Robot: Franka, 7 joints.
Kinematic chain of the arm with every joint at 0, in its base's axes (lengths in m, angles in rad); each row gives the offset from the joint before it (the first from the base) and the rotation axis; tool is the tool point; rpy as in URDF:
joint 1: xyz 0 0 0.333 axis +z
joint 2: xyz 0 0 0 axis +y
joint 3: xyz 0 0 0.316 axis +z
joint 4: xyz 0.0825 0 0 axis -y
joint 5: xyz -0.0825 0 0.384 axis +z
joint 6: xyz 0 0 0 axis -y
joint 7: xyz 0.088 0 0 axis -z
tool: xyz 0 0 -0.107 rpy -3.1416 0 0
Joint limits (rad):
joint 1: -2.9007..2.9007
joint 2: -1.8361..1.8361
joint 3: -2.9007..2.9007
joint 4: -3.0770..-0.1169
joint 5: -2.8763..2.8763
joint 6: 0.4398..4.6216
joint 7: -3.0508..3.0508
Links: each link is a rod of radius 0.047 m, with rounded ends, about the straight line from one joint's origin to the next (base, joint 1, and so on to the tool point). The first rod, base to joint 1, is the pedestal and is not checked.
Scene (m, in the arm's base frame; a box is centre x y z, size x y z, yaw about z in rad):
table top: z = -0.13
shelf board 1: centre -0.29 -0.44 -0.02 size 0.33 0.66 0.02 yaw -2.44
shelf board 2: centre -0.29 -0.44 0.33 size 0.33 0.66 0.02 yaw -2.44
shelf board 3: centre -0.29 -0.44 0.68 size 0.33 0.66 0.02 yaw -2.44
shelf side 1: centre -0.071 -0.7 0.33 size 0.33 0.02 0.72 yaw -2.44
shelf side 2: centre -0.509 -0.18 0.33 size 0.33 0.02 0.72 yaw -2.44
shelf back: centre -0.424 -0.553 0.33 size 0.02 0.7 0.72 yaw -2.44
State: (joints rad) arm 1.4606 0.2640 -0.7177 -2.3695 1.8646 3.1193 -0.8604
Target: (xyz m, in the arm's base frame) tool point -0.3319 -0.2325 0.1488
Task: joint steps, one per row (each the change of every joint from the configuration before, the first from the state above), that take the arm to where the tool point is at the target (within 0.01 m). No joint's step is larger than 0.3 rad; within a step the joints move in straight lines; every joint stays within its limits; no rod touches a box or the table.
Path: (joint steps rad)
1: -0.2970 0.1339 -0.0418 -0.0190 -0.0077 -0.0368 0.0000
2: -0.2970 0.1338 -0.0417 -0.0191 -0.0078 -0.0369 0.0000
3: -0.2970 0.1339 -0.0418 -0.0190 -0.0077 -0.0368 0.0000
4: -0.2970 0.1339 -0.0417 -0.0191 -0.0078 -0.0368 0.0000
5: -0.2971 0.1339 -0.0418 -0.0190 -0.0077 -0.0369 0.0000
6: -0.2970 0.1338 -0.0418 -0.0190 -0.0077 -0.0368 0.0000
7: -0.2970 0.1339 -0.0417 -0.0191 -0.0078 -0.0368 0.0000
8: -0.2970 0.1339 -0.0418 -0.0190 -0.0077 -0.0369 0.0000

